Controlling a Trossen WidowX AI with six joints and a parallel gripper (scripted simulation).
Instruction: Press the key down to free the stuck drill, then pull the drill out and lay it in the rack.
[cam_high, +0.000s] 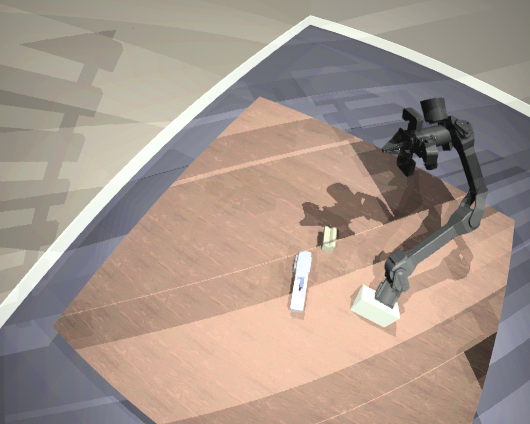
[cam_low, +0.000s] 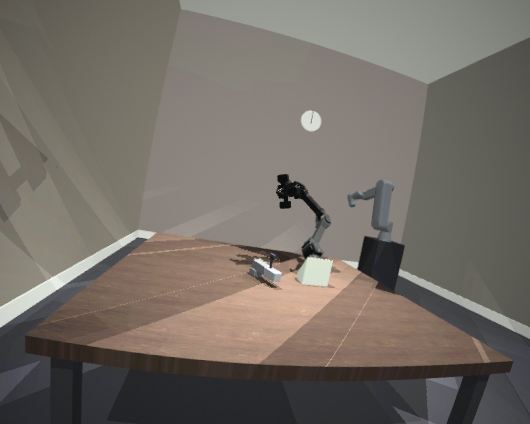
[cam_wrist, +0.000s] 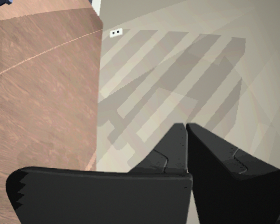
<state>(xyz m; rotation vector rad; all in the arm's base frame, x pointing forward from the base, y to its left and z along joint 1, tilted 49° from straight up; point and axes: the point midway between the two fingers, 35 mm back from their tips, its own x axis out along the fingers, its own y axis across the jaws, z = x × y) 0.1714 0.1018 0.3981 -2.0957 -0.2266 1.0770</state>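
Right now my gripper tip is 31 cm to the right of the key, 30 cm above it and 2 cm short of it. Also, from my gripper tip: drill (34 cm below, 26 cm to the left, 4 cm ahead); rack (37 cm below, 10 cm to the left, 3 cm ahead).
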